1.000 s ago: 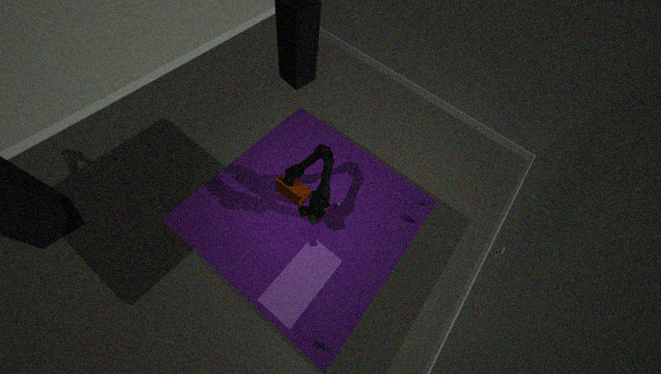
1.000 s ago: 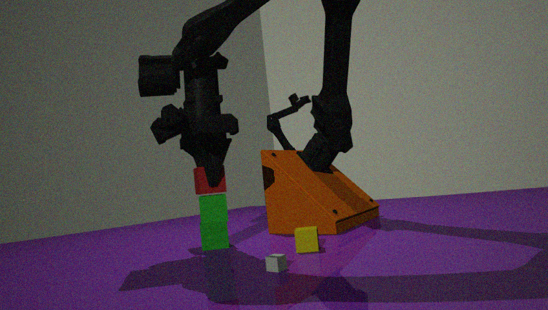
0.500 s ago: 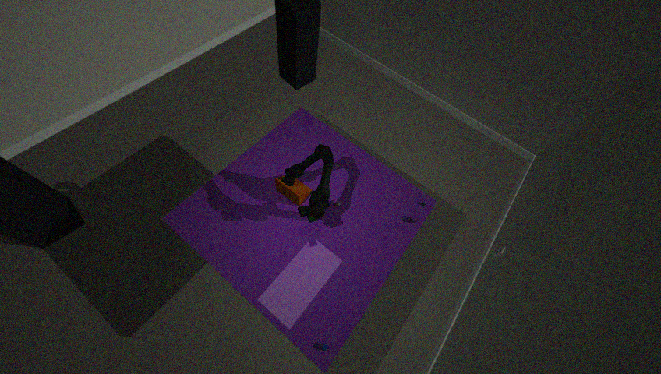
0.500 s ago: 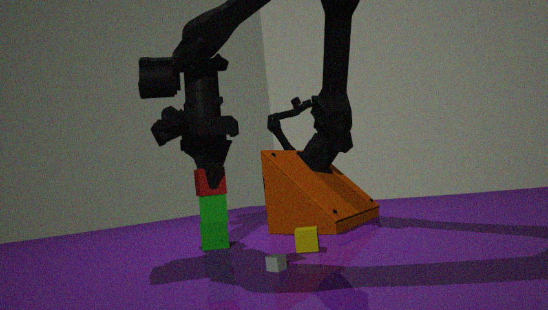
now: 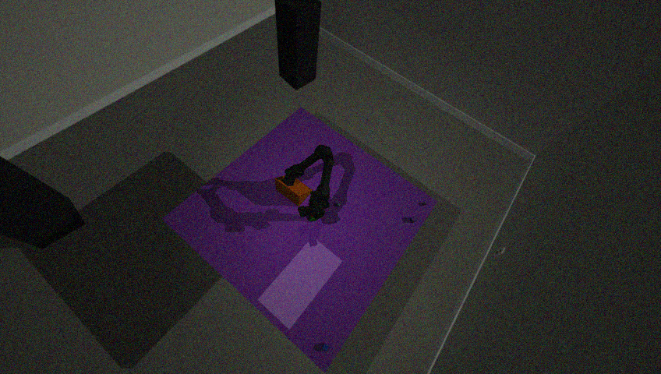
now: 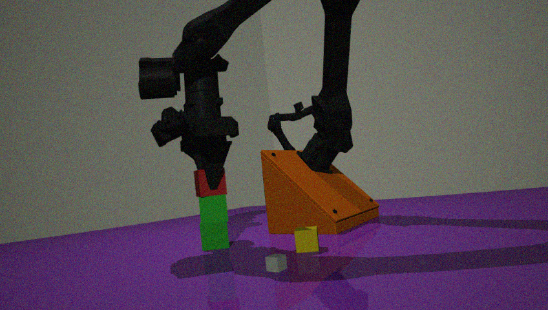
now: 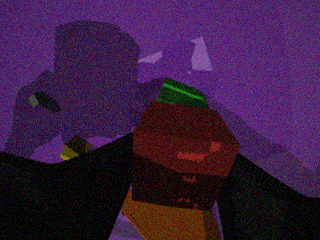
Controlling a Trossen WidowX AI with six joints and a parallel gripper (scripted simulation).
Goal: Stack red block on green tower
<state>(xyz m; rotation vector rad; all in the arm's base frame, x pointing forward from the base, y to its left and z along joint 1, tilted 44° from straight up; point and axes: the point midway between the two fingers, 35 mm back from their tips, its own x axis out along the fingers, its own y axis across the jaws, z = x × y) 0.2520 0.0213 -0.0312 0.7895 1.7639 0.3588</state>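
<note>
The red block lies 1 cm above my gripper tip. From my gripper tip the other things lie so: small white cube: 20 cm to the left, 9 cm below, 5 cm ahead; then yellow block: 16 cm to the left, 8 cm below, 4 cm behind.
</note>
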